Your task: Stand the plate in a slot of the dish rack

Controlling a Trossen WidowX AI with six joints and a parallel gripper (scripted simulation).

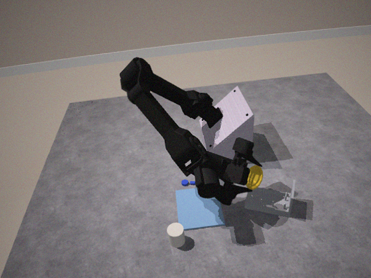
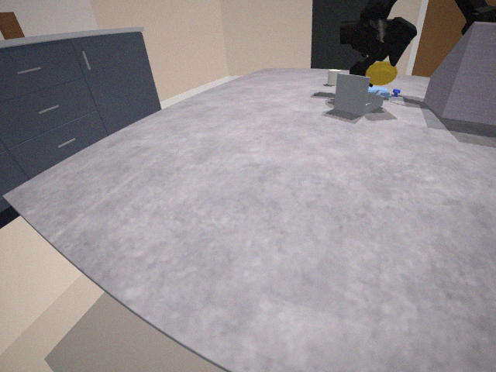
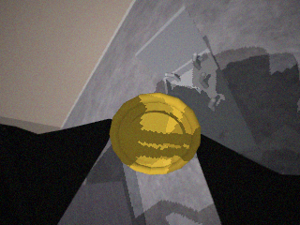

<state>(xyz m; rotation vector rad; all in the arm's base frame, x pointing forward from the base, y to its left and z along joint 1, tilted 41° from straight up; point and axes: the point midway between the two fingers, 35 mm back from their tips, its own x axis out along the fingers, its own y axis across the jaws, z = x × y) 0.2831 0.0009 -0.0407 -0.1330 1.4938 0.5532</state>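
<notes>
My gripper tip is now 50 mm above the grey dish rack, 40 mm short of it and 30 mm to the right of it. Round my gripper tip: light blue mat: 180 mm to the right, 70 mm below, 10 mm ahead; yellow plate: 10 mm to the right; blue spoon: 180 mm to the right, 90 mm behind, 70 mm below.
</notes>
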